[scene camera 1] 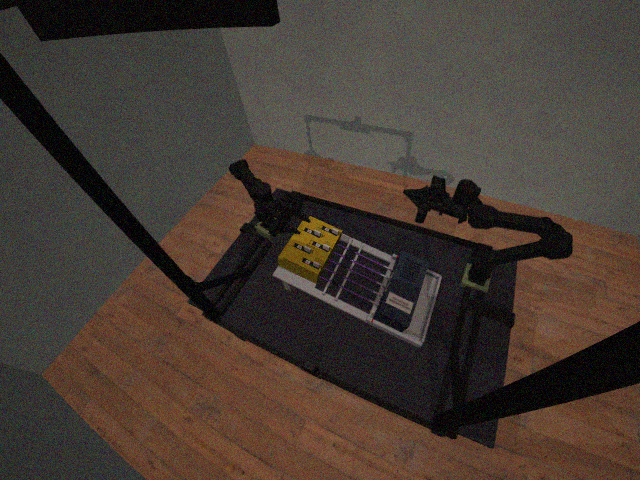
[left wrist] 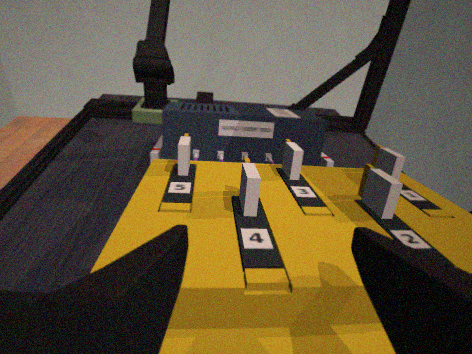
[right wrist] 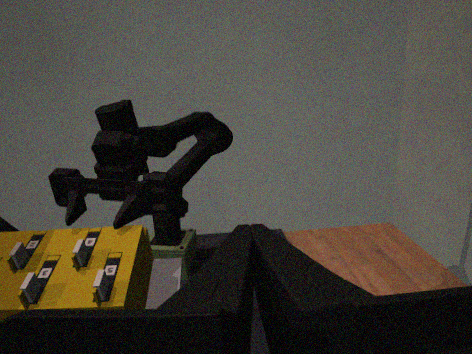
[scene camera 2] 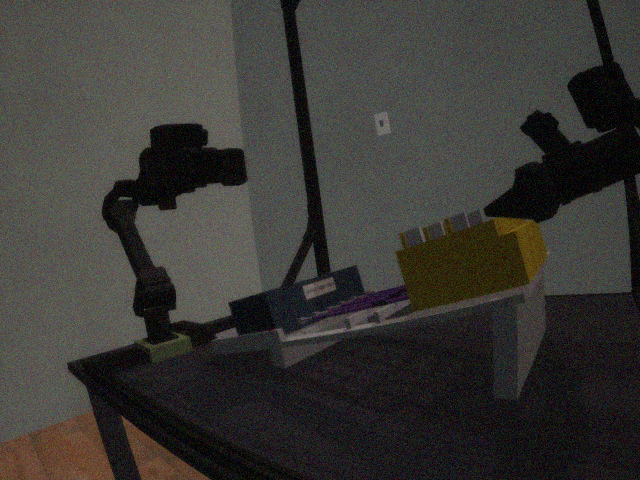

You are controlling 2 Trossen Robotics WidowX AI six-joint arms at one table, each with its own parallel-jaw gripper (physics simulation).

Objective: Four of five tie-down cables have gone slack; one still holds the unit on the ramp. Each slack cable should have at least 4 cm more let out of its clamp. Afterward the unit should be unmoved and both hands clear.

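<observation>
The dark blue unit (scene camera 1: 405, 281) (scene camera 2: 286, 307) (left wrist: 200, 137) rests low on the pale ramp (scene camera 1: 348, 308) (scene camera 2: 531, 320). Purple cables (scene camera 1: 368, 277) (scene camera 2: 361, 300) run from it to the yellow clamp block (scene camera 1: 297, 259) (scene camera 2: 465, 268) (left wrist: 310, 250) (right wrist: 57, 245). In the left wrist view, pale levers stand upright at clamps 5 (left wrist: 184, 156), 4 (left wrist: 251, 190), 3 (left wrist: 294, 161), 2 (left wrist: 384, 194) and 1 (left wrist: 391, 161). My left gripper (left wrist: 270, 237) (right wrist: 90, 225) is open and empty, close above the block's upper end, its fingers either side of clamp 4's slot. My right gripper (right wrist: 249, 236) is shut and empty, raised away from the ramp. Cable slack is too small to judge.
The dark table (scene camera 1: 330, 338) (scene camera 2: 361, 408) carries the ramp between the two green arm mounts (scene camera 1: 474, 277) (scene camera 2: 164, 347). Black frame posts (scene camera 1: 98, 175) (scene camera 2: 302, 129) rise at the table's edges. The right arm (scene camera 1: 522, 221) (scene camera 2: 136, 242) reaches above the table's edge.
</observation>
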